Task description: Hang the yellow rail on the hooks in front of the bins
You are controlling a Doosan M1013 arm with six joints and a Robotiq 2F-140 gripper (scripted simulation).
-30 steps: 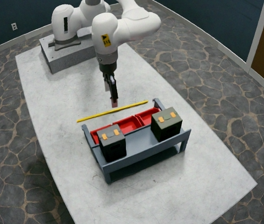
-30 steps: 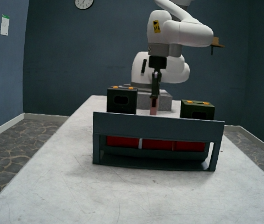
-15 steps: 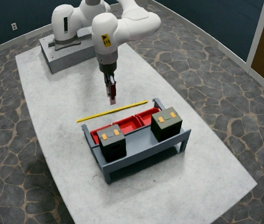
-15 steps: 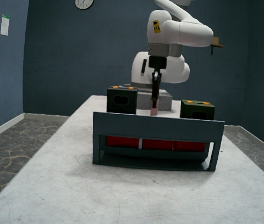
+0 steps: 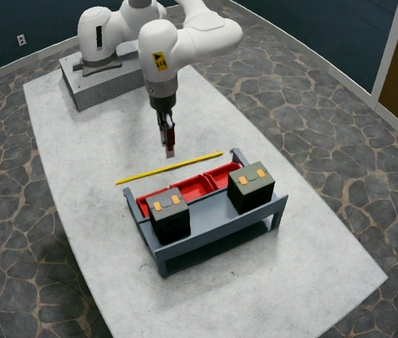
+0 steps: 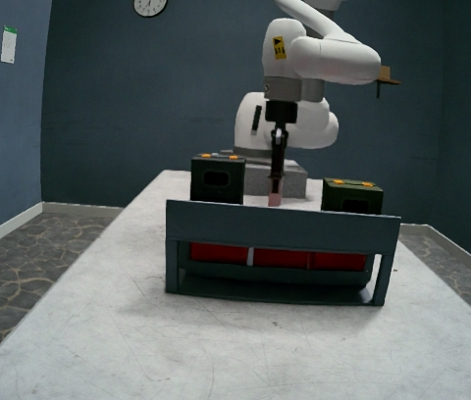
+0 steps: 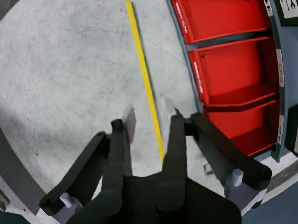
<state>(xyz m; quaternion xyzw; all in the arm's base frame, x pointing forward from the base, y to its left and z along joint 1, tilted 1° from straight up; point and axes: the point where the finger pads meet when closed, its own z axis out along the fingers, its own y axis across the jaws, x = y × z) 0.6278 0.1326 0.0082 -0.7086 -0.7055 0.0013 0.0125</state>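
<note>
The yellow rail lies 110 mm below my hand. The rest, counted from my hand: rack back panel 350 mm ahead, 40 mm to the left, 20 mm above.
</note>
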